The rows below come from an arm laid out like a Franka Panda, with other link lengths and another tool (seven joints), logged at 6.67 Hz.
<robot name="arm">
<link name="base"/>
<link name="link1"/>
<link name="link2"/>
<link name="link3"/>
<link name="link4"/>
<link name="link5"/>
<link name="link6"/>
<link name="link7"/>
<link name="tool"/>
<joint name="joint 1" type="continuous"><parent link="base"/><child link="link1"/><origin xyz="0 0 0.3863" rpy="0 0 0"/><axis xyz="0 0 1"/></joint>
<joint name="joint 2" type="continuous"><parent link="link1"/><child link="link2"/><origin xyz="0 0 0" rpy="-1.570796 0 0"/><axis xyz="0 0 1"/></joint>
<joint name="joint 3" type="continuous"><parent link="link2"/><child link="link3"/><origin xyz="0 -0.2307 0" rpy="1.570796 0 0"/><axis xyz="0 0 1"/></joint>
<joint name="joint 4" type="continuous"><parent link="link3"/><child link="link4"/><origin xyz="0.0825 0 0" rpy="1.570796 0 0"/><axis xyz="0 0 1"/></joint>
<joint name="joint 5" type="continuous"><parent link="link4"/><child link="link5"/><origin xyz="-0.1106 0.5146 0" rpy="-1.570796 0 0"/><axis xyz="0 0 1"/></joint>
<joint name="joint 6" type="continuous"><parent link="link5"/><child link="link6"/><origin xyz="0 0 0" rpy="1.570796 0 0"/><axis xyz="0 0 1"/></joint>
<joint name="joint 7" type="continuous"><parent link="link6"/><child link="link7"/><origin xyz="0.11 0 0" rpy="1.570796 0 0"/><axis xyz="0 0 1"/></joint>
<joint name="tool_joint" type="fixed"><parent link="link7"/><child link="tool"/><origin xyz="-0.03 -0.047 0.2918" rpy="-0.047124 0 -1.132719"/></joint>
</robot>
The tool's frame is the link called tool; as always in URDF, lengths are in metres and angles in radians. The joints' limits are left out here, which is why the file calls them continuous.
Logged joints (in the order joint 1, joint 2, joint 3, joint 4, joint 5, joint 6, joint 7), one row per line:
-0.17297 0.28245 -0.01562 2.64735 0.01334 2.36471 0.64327
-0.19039 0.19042 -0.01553 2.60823 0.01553 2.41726 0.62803
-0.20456 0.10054 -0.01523 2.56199 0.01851 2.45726 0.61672
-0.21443 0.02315 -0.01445 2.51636 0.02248 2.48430 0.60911
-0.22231 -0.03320 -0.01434 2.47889 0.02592 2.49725 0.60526
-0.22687 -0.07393 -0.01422 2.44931 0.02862 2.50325 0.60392
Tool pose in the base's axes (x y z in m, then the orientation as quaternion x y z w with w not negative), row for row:
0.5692 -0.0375 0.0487 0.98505 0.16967 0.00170 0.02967
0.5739 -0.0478 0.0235 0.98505 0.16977 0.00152 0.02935
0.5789 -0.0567 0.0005 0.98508 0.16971 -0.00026 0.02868
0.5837 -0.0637 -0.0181 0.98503 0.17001 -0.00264 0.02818
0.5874 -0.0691 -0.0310 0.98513 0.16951 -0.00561 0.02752
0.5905 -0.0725 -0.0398 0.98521 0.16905 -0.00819 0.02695
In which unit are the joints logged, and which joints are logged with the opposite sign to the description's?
The joints are logged in radians. Opposite sign: joint 2, joint 3, joint 4, joint 5.
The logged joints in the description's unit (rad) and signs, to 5 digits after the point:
-0.17297 -0.28245 0.01562 -2.64735 -0.01334 2.36471 0.64327
-0.19039 -0.19042 0.01553 -2.60823 -0.01553 2.41726 0.62803
-0.20456 -0.10054 0.01523 -2.56199 -0.01851 2.45726 0.61672
-0.21443 -0.02315 0.01445 -2.51636 -0.02248 2.48430 0.60911
-0.22231 0.03320 0.01434 -2.47889 -0.02592 2.49725 0.60526
-0.22687 0.07393 0.01422 -2.44931 -0.02862 2.50325 0.60392

